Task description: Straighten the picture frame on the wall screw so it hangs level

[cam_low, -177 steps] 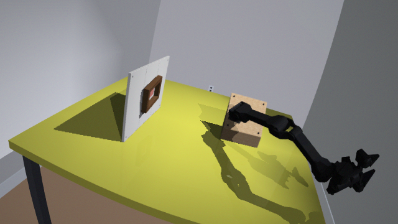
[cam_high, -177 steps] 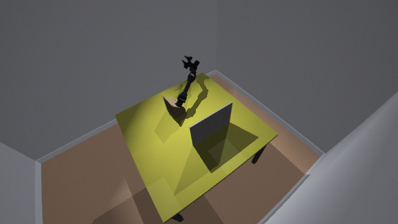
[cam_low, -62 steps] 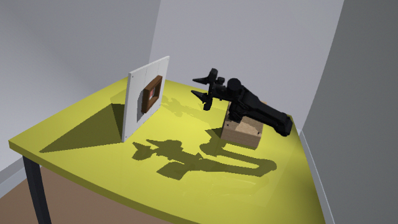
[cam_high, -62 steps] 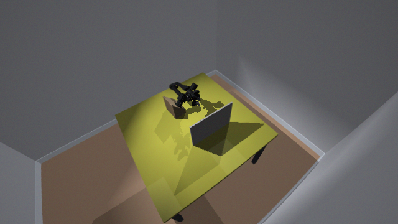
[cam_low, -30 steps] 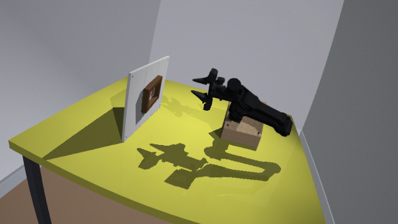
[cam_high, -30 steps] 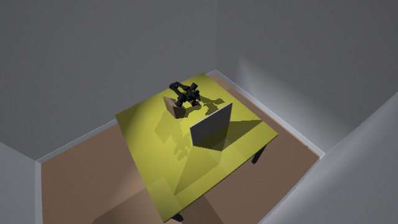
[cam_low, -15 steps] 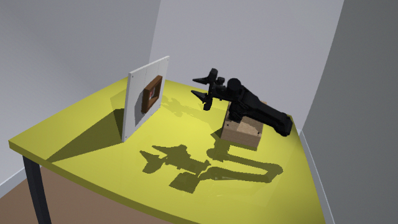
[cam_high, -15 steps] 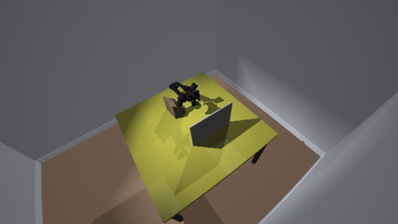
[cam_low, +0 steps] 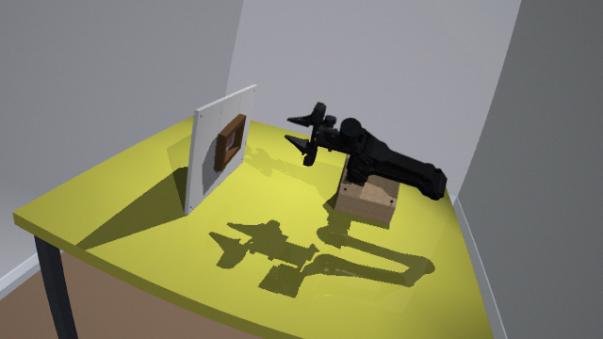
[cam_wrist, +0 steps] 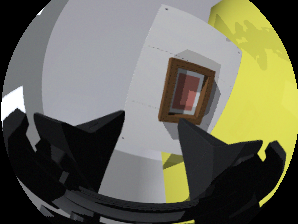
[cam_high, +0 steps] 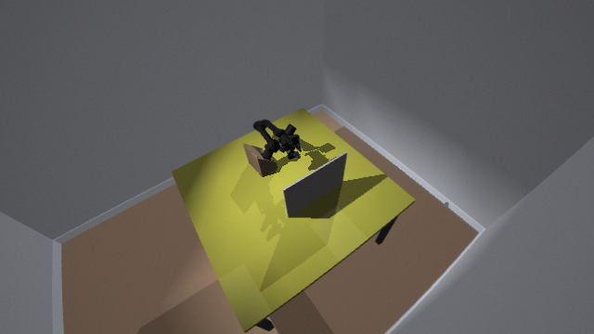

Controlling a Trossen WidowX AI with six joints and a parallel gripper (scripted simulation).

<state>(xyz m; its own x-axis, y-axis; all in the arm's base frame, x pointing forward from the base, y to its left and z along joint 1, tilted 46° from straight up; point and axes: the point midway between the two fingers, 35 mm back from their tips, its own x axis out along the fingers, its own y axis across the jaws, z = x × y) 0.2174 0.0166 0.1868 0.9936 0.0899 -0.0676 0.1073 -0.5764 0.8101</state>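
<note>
My gripper tip is 18 cm short of the picture frame, 9 cm above it and 1 cm to the left of it. Round my gripper tip: wall panel: 19 cm ahead, 10 cm below, 2 cm to the right.
</note>
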